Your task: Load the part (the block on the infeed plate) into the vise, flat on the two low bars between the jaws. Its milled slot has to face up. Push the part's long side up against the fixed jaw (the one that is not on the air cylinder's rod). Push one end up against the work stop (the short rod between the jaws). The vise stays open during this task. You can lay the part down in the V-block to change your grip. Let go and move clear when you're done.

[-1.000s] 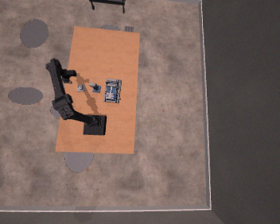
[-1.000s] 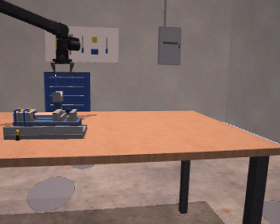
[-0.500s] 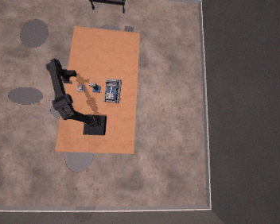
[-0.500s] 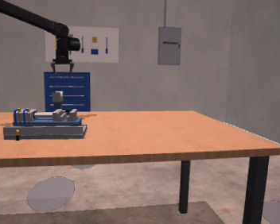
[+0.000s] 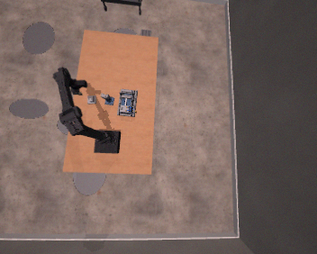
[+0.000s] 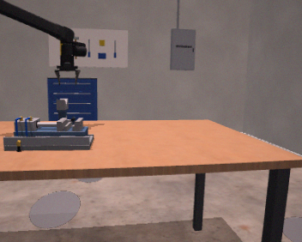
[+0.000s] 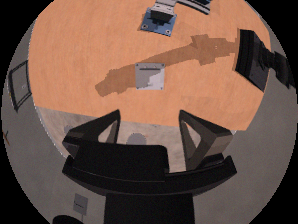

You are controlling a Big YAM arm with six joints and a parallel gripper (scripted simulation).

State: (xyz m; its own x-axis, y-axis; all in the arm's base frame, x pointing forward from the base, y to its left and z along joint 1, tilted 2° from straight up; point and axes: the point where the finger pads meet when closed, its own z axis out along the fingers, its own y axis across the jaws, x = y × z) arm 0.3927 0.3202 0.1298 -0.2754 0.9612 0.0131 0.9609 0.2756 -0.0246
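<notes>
Now: hand 21 cm above the grey part. Also, from my hand: vise (37 cm to the right, 19 cm below, 4 cm ahead).
</notes>
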